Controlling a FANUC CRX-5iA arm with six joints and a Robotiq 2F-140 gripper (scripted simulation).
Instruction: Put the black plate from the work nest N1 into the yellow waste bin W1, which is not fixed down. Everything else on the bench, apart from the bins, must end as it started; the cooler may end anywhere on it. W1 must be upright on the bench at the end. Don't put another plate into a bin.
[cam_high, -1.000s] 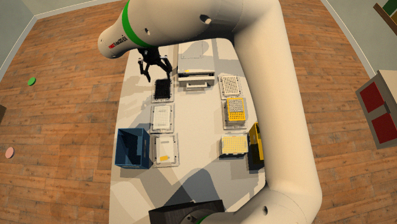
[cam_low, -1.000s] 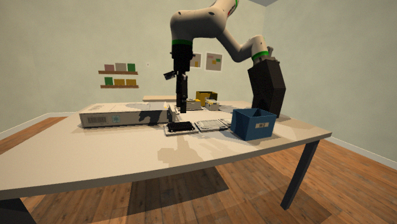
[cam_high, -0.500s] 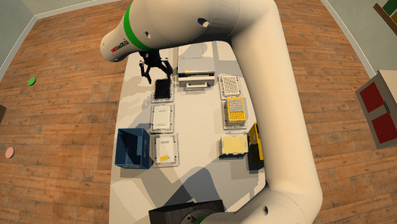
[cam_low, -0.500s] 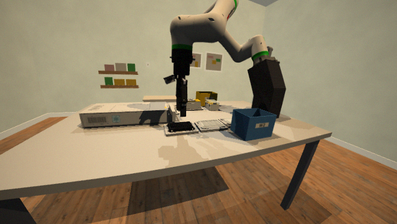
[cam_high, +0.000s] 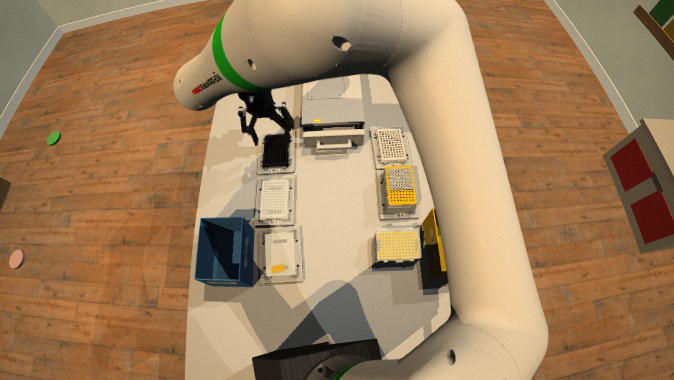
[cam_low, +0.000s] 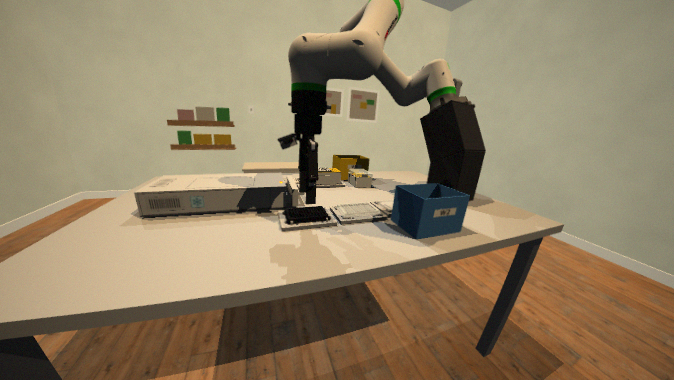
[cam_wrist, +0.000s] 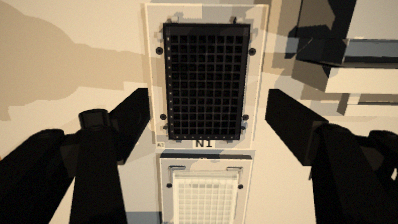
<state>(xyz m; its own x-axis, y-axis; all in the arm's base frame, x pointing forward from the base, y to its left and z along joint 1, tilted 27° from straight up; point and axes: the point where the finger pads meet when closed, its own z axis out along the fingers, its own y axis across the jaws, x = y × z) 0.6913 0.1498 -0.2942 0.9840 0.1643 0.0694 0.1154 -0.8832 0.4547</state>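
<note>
The black plate is 80 mm below my hand. Round my hand: long cooler: 220 mm ahead, 170 mm to the right, 60 mm below; then white plate: 180 mm behind, 80 mm below, 20 mm to the right; then work nest N1: 90 mm below.
</note>
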